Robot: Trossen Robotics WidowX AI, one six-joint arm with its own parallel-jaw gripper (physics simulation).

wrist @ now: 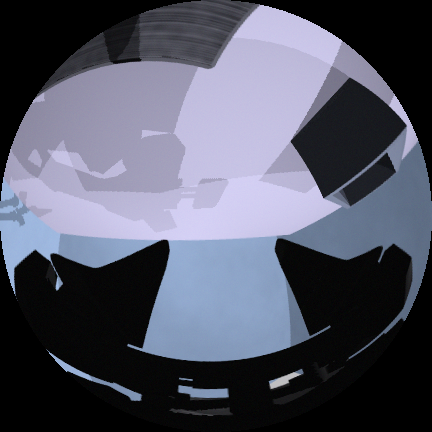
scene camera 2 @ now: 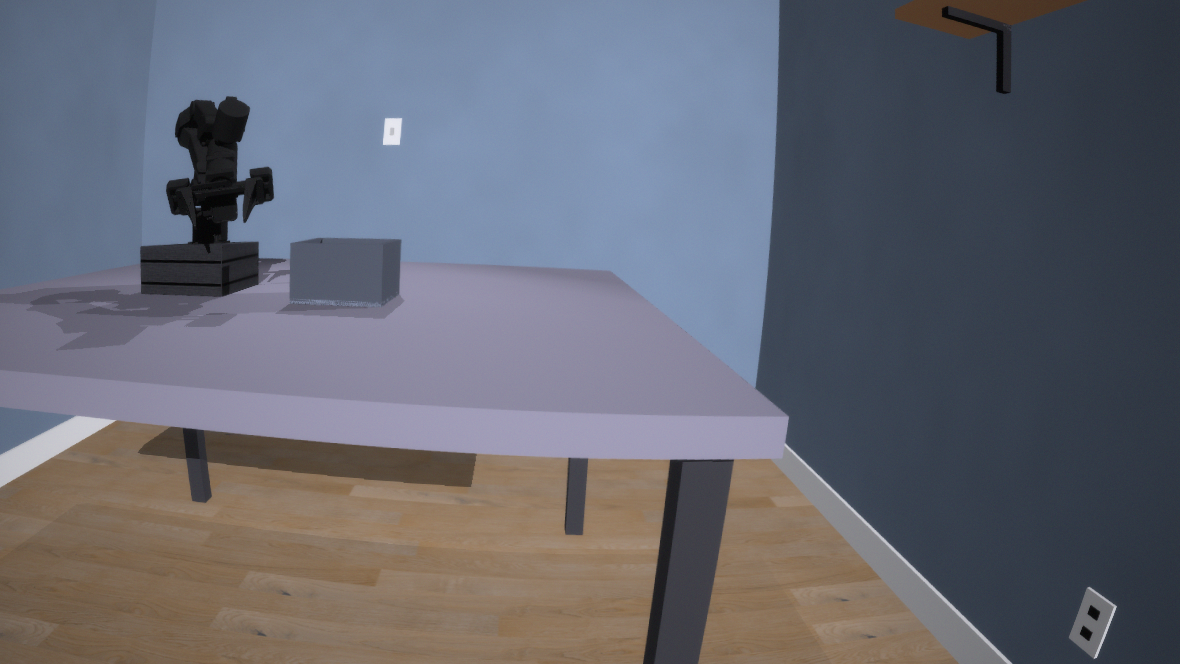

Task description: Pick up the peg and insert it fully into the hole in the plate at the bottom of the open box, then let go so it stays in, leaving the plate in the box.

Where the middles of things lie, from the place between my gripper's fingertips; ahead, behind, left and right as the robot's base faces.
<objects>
The grey box (scene camera 2: 362, 272) lies 180 mm ahead of my hand, 140 mm to the left of it and 80 mm below it.
</objects>
